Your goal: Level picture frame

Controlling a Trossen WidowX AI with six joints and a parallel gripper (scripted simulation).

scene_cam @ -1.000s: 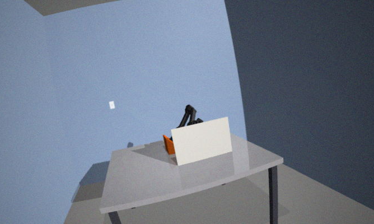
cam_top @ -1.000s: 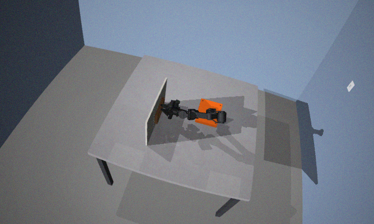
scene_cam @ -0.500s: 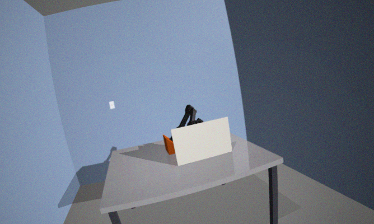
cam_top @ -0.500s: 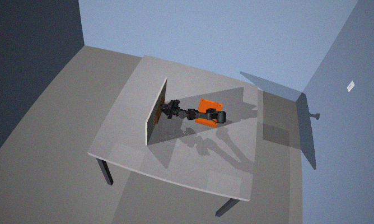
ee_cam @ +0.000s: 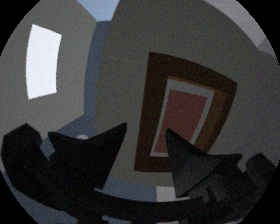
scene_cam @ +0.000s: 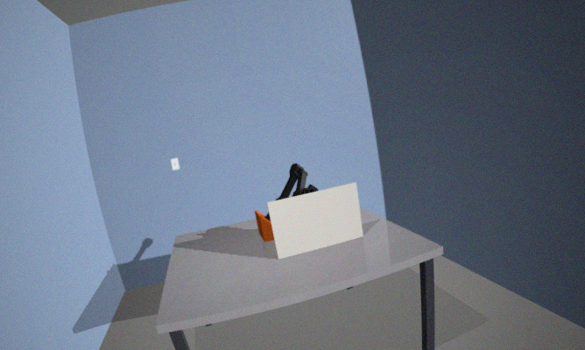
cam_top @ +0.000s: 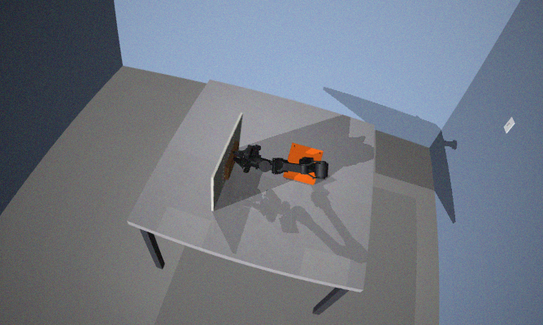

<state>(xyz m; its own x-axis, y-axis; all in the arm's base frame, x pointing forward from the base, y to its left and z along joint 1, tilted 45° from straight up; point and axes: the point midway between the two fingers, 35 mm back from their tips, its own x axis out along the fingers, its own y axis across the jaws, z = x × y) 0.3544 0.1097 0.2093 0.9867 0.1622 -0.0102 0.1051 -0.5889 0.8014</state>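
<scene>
Right now the brown wooden picture frame is 1 cm ahead of my gripper tip and 5 cm below it. The rest, counted from my gripper tip: white wall panel (2 cm ahead, 6 cm below).
</scene>
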